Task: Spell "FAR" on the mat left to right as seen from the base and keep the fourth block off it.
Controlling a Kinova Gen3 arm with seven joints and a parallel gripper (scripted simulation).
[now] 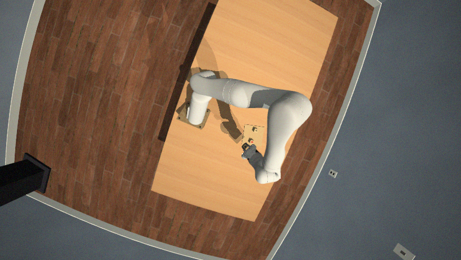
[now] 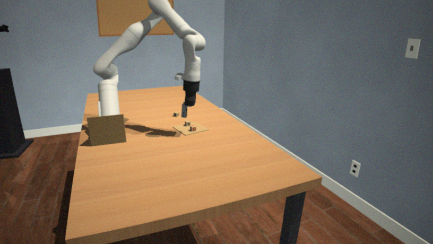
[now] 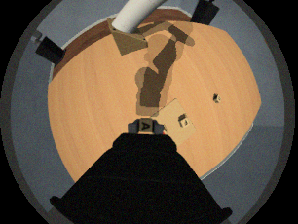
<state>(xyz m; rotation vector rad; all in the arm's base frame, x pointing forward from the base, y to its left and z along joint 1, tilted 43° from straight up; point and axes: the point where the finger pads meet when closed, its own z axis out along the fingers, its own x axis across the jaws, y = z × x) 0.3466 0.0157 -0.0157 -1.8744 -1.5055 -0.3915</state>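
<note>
Now: hand 40 mm short of the tan mat, 80 mm to the right of it and 110 mm above it.
</note>
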